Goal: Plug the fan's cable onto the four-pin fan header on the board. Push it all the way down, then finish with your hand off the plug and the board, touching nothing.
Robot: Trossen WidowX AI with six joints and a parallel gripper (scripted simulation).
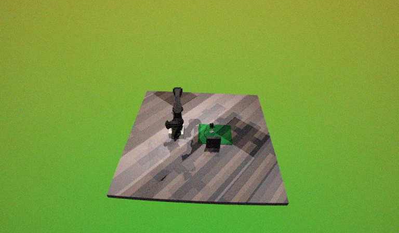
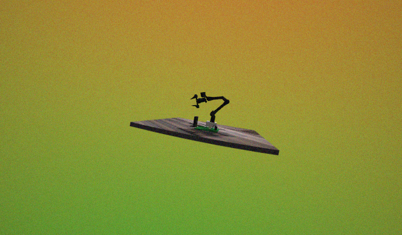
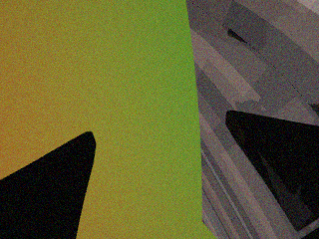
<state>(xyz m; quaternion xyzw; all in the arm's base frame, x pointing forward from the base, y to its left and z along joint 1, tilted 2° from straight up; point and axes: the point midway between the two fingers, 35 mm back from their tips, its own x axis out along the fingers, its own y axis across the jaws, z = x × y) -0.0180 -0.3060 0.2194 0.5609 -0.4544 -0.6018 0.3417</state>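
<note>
My gripper tip is 33 cm short of the fan plug, 39 cm to the right of it and 26 cm above it. Round my gripper tip: black fan 32 cm ahead, 15 cm to the left, 22 cm below; then four-pin header 33 cm ahead, 32 cm to the left, 28 cm below; then green board 35 cm ahead, 30 cm to the left, 29 cm below.
</note>
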